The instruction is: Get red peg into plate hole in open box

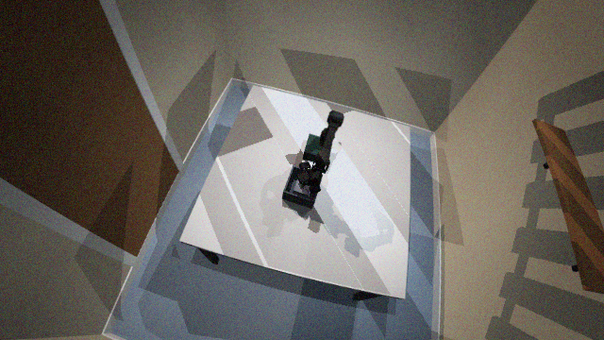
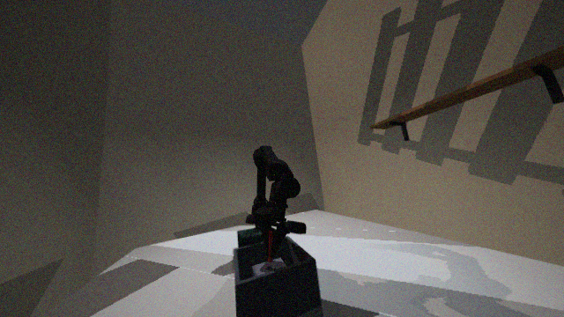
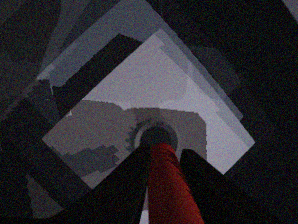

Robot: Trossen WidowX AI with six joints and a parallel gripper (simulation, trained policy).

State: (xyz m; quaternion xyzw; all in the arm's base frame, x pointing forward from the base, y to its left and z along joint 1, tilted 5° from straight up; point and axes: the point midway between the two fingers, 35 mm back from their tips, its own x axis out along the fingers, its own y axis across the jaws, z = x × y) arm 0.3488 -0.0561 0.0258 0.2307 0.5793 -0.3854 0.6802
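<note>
The red peg lies 1 cm to the left of my gripper tip and 1 cm above it. The rest, counted from my gripper tip: dark box: 6 cm below; then grey plate: 5 cm below.
</note>
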